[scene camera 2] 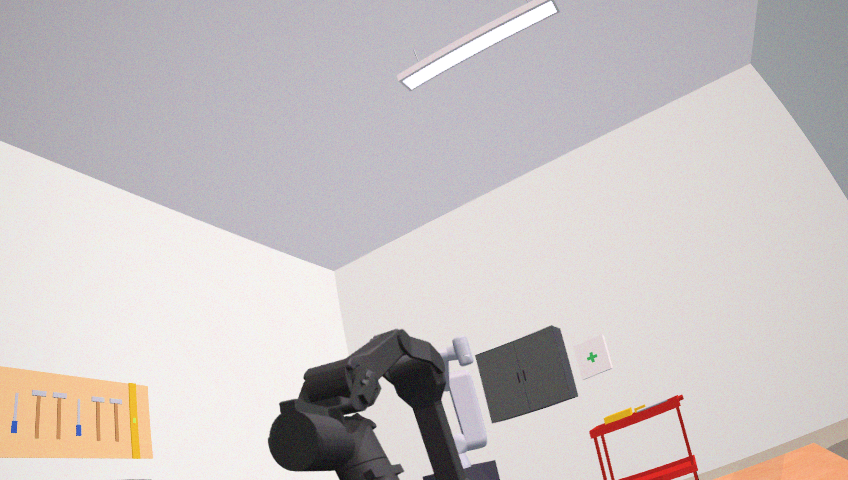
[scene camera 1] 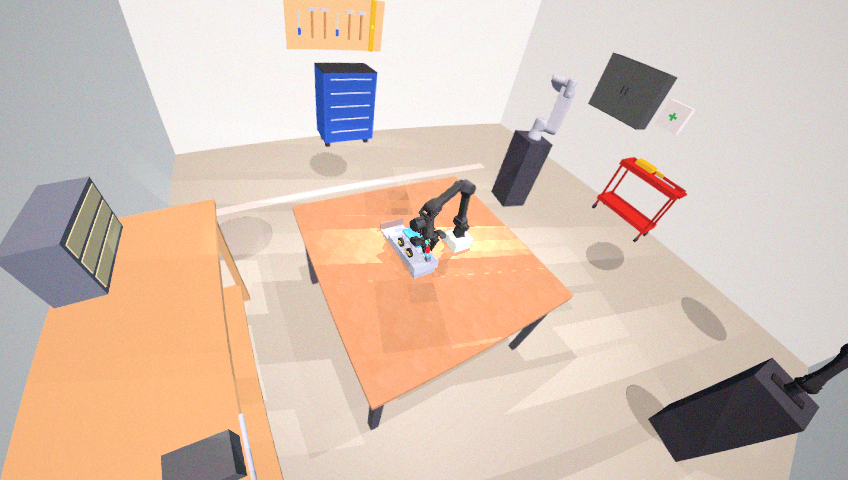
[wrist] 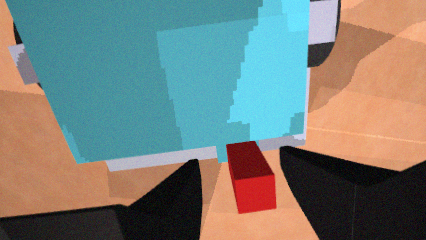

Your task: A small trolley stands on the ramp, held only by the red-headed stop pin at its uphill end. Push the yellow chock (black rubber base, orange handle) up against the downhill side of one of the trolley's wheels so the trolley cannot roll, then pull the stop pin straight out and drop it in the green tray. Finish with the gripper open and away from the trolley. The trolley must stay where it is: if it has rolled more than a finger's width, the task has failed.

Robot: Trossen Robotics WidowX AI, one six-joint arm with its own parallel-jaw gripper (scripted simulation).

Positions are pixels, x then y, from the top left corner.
Scene:
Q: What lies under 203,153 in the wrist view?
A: A pale grey ramp.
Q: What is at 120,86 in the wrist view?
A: A trolley.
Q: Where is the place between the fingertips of my gripper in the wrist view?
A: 239,162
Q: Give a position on a pale grey ramp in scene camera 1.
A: At 416,264

